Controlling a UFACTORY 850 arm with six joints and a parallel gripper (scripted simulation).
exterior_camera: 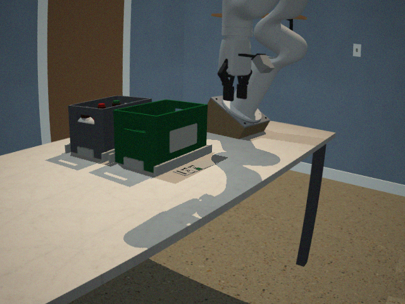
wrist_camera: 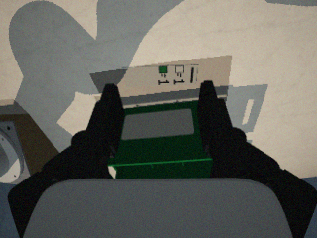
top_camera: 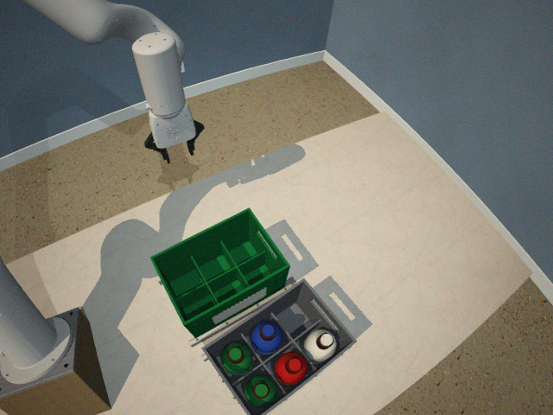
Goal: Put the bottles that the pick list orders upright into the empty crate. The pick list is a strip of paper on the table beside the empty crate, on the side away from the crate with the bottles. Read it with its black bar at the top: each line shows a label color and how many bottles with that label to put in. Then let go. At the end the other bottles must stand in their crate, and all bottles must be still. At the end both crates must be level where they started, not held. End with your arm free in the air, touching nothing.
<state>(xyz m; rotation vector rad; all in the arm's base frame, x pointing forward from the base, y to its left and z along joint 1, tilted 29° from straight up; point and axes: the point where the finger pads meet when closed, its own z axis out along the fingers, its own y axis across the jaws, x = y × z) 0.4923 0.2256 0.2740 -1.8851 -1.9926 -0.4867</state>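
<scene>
The whitish bottle is 160 mm ahead of my hand, 550 mm to the right of it and 160 mm below it. Round my hand: pick list: 140 mm to the right, 250 mm below; green crate: 10 mm ahead, 290 mm to the right, 170 mm below; blue bottle: 50 mm ahead, 480 mm to the right, 160 mm below.
</scene>
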